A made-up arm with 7 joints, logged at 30 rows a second.
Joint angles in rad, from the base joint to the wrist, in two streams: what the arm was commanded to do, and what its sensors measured. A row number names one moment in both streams.
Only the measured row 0 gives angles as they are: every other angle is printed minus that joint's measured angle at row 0.
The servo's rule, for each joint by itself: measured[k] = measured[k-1] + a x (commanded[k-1-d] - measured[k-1]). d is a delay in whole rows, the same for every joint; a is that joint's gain. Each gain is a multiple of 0.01, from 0.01 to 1. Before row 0 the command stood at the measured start. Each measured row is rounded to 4 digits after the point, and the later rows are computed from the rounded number. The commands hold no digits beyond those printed.
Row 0, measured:
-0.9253 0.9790 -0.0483 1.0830 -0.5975 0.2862 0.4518
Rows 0 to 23, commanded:
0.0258 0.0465 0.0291 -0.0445 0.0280 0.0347 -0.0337
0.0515 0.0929 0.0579 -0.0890 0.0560 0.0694 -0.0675
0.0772 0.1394 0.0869 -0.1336 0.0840 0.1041 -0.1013
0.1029 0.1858 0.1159 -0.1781 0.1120 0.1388 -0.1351
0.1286 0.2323 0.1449 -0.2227 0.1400 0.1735 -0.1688
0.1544 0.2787 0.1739 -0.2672 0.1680 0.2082 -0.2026
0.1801 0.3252 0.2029 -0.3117 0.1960 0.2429 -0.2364
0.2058 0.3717 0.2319 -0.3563 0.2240 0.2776 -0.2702
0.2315 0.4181 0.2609 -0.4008 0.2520 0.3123 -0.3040
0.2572 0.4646 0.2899 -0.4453 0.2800 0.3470 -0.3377
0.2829 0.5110 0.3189 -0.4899 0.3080 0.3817 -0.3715
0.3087 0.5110 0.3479 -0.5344 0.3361 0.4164 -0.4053
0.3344 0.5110 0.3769 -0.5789 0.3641 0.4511 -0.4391
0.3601 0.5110 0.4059 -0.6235 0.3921 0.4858 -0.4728
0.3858 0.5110 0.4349 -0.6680 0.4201 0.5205 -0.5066
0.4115 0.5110 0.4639 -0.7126 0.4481 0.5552 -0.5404
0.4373 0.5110 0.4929 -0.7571 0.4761 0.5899 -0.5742
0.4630 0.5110 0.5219 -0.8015 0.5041 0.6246 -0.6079
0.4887 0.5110 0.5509 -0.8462 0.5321 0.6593 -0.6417
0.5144 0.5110 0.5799 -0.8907 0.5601 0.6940 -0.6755
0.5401 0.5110 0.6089 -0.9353 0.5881 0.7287 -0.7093
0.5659 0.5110 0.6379 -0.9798 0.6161 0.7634 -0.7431
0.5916 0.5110 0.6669 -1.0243 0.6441 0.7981 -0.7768
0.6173 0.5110 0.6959 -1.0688 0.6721 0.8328 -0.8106
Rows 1 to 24, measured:
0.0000 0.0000 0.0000 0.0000 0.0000 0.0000 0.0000
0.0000 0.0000 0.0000 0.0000 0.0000 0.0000 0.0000
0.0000 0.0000 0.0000 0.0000 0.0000 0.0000 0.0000
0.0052 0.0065 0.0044 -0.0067 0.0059 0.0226 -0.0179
0.0145 0.0186 0.0124 -0.0190 0.0164 0.0530 -0.0442
0.0270 0.0355 0.0236 -0.0362 0.0306 0.0862 -0.0745
0.0422 0.0565 0.0374 -0.0575 0.0477 0.1204 -0.1066
0.0595 0.0811 0.0535 -0.0823 0.0671 0.1549 -0.1396
0.0785 0.1088 0.0716 -0.1100 0.0883 0.1895 -0.1730
0.0988 0.1391 0.0913 -0.1403 0.1109 0.2242 -0.2066
0.1202 0.1717 0.1124 -0.1727 0.1347 0.2589 -0.2403
0.1425 0.2062 0.1347 -0.2069 0.1593 0.2936 -0.2741
0.1654 0.2424 0.1580 -0.2427 0.1846 0.3283 -0.3078
0.1889 0.2800 0.1821 -0.2798 0.2105 0.3630 -0.3416
0.2129 0.3123 0.2070 -0.3180 0.2369 0.3977 -0.3754
0.2372 0.3401 0.2325 -0.3571 0.2636 0.4324 -0.4092
0.2618 0.3640 0.2585 -0.3971 0.2906 0.4671 -0.4429
0.2866 0.3846 0.2850 -0.4377 0.3178 0.5018 -0.4767
0.3116 0.4023 0.3118 -0.4789 0.3452 0.5365 -0.5105
0.3367 0.4175 0.3390 -0.5206 0.3727 0.5712 -0.5443
0.3620 0.4306 0.3664 -0.5627 0.4003 0.6059 -0.5780
0.3873 0.4419 0.3941 -0.6052 0.4280 0.6406 -0.6118
0.4127 0.4516 0.4220 -0.6480 0.4557 0.6753 -0.6456
0.4382 0.4599 0.4500 -0.6911 0.4835 0.7100 -0.6794
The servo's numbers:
d 3
a 0.20 0.14 0.15 0.15 0.21 0.65 0.53

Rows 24 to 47, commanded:
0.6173 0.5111 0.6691 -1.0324 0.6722 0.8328 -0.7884
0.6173 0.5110 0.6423 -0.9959 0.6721 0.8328 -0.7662
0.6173 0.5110 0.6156 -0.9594 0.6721 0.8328 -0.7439
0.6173 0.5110 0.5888 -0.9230 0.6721 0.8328 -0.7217
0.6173 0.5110 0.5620 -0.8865 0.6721 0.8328 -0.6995
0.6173 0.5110 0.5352 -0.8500 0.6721 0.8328 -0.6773
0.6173 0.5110 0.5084 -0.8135 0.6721 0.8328 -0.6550
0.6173 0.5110 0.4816 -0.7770 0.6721 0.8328 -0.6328
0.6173 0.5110 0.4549 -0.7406 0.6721 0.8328 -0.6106
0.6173 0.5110 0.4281 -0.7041 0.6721 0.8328 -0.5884
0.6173 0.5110 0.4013 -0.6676 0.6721 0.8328 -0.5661
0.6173 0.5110 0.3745 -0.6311 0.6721 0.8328 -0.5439
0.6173 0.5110 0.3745 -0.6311 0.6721 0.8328 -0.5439
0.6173 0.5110 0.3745 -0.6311 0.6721 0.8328 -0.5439
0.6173 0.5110 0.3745 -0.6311 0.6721 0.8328 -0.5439
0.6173 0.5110 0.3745 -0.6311 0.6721 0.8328 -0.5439
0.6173 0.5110 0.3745 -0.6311 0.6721 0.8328 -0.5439
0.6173 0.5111 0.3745 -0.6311 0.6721 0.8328 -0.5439
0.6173 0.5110 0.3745 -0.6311 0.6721 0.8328 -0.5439
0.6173 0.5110 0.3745 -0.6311 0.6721 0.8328 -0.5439
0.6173 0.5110 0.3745 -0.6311 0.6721 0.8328 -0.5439
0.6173 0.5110 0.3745 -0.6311 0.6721 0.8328 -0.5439
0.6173 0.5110 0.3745 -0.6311 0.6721 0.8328 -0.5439
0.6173 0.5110 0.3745 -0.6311 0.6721 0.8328 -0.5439
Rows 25 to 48, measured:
0.4637 0.4671 0.4782 -0.7344 0.5113 0.7447 -0.7132
0.4893 0.4732 0.5065 -0.7779 0.5392 0.7794 -0.7469
0.5149 0.4785 0.5349 -0.8215 0.5671 0.8141 -0.7807
0.5354 0.4831 0.5550 -0.8531 0.5892 0.8263 -0.7848
0.5518 0.4870 0.5681 -0.8745 0.6066 0.8305 -0.7749
0.5649 0.4904 0.5752 -0.8872 0.6204 0.8320 -0.7585
0.5754 0.4933 0.5772 -0.8926 0.6313 0.8325 -0.7390
0.5838 0.4958 0.5749 -0.8917 0.6399 0.8327 -0.7181
0.5905 0.4979 0.5689 -0.8854 0.6467 0.8328 -0.6965
0.5959 0.4997 0.5598 -0.8746 0.6520 0.8328 -0.6745
0.6002 0.5013 0.5481 -0.8600 0.6562 0.8328 -0.6524
0.6036 0.5027 0.5341 -0.8421 0.6595 0.8328 -0.6302
0.6063 0.5039 0.5182 -0.8214 0.6621 0.8328 -0.6080
0.6085 0.5049 0.5007 -0.7983 0.6642 0.8328 -0.5858
0.6103 0.5058 0.4818 -0.7732 0.6659 0.8328 -0.5636
0.6117 0.5065 0.4657 -0.7519 0.6672 0.8328 -0.5532
0.6128 0.5071 0.4520 -0.7338 0.6682 0.8328 -0.5483
0.6137 0.5076 0.4404 -0.7184 0.6690 0.8328 -0.5460
0.6144 0.5081 0.4305 -0.7053 0.6697 0.8328 -0.5449
0.6150 0.5085 0.4221 -0.6942 0.6702 0.8328 -0.5444
0.6155 0.5089 0.4150 -0.6847 0.6706 0.8328 -0.5441
0.6159 0.5092 0.4089 -0.6767 0.6709 0.8328 -0.5440
0.6162 0.5095 0.4037 -0.6699 0.6712 0.8328 -0.5439
0.6164 0.5097 0.3993 -0.6641 0.6714 0.8328 -0.5439

